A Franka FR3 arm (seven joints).
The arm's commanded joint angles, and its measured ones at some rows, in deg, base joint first. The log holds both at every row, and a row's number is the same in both.
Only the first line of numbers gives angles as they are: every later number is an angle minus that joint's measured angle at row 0.
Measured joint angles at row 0: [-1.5 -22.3 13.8 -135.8 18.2 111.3 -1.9]
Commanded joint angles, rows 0 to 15: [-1.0 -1.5 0.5 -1.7 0.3 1.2 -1.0]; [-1.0 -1.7 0.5 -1.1 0.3 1.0 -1.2]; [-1.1 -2.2 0.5 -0.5 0.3 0.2 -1.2]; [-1.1 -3.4 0.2 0.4 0.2 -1.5 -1.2]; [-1.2 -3.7 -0.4 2.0 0.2 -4.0 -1.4]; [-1.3 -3.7 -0.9 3.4 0.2 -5.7 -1.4]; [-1.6 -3.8 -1.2 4.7 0.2 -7.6 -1.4]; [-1.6 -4.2 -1.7 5.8 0.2 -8.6 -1.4]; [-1.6 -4.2 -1.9 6.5 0.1 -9.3 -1.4]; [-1.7 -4.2 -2.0 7.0 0.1 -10.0 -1.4]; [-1.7 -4.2 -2.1 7.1 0.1 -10.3 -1.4]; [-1.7 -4.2 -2.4 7.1 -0.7 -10.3 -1.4]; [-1.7 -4.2 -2.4 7.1 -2.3 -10.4 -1.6]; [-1.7 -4.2 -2.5 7.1 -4.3 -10.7 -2.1]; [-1.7 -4.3 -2.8 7.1 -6.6 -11.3 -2.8]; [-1.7 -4.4 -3.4 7.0 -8.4 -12.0 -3.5]
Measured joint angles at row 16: [-0.7 -3.9 -2.8 6.6 -3.6 -9.2 -1.1]
